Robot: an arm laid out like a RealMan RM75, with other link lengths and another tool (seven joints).
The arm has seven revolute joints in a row. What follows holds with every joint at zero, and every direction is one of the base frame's. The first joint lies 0.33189 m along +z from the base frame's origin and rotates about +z. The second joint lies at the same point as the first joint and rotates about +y. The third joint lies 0.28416 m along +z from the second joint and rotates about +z. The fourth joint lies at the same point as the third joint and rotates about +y. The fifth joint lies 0.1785 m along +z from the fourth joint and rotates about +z. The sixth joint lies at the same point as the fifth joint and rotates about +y. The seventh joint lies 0.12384 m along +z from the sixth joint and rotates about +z. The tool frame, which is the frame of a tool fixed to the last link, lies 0.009 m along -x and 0.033 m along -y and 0.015 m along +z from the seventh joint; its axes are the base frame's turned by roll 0, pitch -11.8 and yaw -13.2 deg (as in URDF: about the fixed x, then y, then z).
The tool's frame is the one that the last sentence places.
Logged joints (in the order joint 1, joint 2, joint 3, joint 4, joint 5, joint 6, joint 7), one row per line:
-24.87 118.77 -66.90 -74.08 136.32 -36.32 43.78
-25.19 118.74 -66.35 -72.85 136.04 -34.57 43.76
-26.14 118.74 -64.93 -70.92 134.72 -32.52 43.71
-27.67 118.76 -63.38 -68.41 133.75 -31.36 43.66
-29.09 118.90 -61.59 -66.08 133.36 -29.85 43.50
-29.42 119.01 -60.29 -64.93 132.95 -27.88 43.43
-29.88 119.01 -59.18 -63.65 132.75 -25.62 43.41
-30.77 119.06 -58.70 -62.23 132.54 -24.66 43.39
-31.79 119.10 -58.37 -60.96 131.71 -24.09 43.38
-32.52 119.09 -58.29 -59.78 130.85 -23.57 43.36
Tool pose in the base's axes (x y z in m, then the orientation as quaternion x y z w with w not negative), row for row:
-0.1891 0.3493 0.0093 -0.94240 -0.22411 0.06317 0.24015
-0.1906 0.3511 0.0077 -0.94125 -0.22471 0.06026 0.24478
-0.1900 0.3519 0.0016 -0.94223 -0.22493 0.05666 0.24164
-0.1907 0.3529 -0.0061 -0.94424 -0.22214 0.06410 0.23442
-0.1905 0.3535 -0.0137 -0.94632 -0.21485 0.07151 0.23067
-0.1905 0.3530 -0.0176 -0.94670 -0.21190 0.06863 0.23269
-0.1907 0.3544 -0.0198 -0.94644 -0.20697 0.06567 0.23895
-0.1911 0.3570 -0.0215 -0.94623 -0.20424 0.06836 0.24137
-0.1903 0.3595 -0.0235 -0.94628 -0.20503 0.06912 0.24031
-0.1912 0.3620 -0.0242 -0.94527 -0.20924 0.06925 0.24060
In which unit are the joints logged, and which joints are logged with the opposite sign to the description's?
The joints are logged in degrees. Opposite sign: joint 2.
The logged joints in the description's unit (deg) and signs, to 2 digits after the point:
-24.87 -118.77 -66.90 -74.08 136.32 -36.32 43.78
-25.19 -118.74 -66.35 -72.85 136.04 -34.57 43.76
-26.14 -118.74 -64.93 -70.92 134.72 -32.52 43.71
-27.67 -118.76 -63.38 -68.41 133.75 -31.36 43.66
-29.09 -118.90 -61.59 -66.08 133.36 -29.85 43.50
-29.42 -119.01 -60.29 -64.93 132.95 -27.88 43.43
-29.88 -119.01 -59.18 -63.65 132.75 -25.62 43.41
-30.77 -119.06 -58.70 -62.23 132.54 -24.66 43.39
-31.79 -119.10 -58.37 -60.96 131.71 -24.09 43.38
-32.52 -119.09 -58.29 -59.78 130.85 -23.57 43.36

